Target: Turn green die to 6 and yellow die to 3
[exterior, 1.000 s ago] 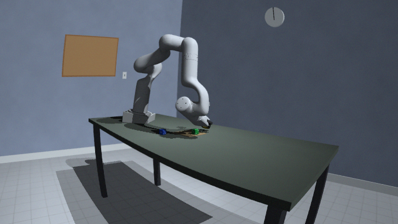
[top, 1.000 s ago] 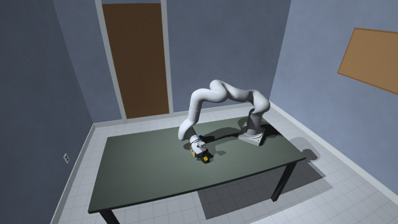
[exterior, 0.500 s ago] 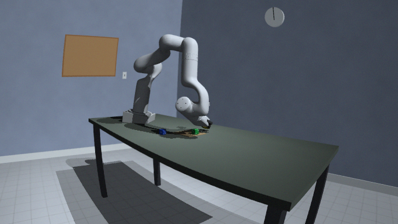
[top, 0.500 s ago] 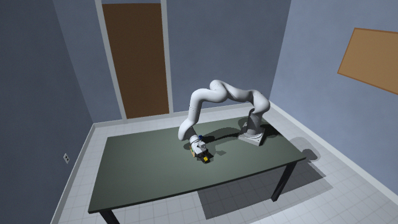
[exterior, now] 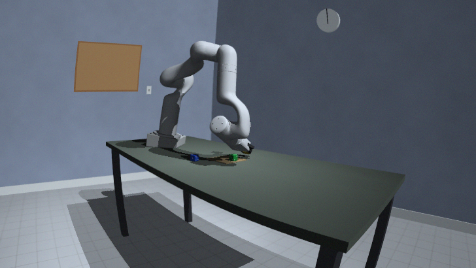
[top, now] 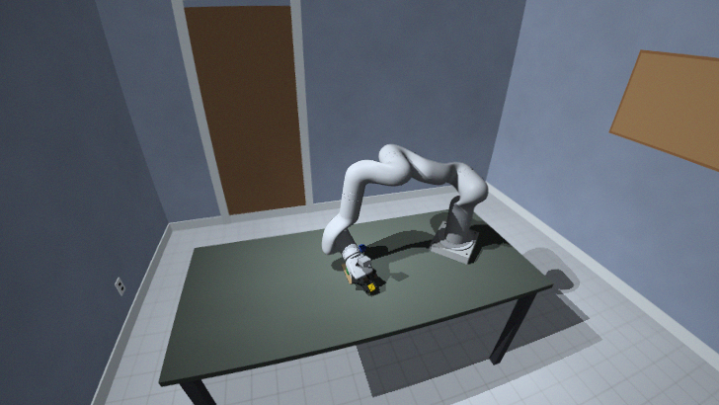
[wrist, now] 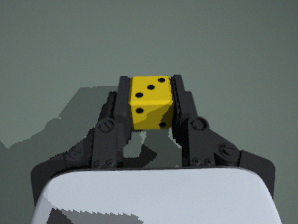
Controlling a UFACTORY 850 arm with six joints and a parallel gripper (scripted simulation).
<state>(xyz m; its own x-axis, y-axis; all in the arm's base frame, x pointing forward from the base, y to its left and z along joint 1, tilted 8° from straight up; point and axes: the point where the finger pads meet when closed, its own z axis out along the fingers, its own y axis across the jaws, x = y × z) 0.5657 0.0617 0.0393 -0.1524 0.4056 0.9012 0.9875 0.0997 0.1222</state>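
The green die lies 15 cm to the right of my hand, 3 cm ahead of it and 2 cm below it. Round my hand: tan mat 14 cm to the right, 3 cm below, 2 cm behind; yellow die 1 cm to the left, 1 cm below; blue die 27 cm to the right, 11 cm behind, 2 cm below.
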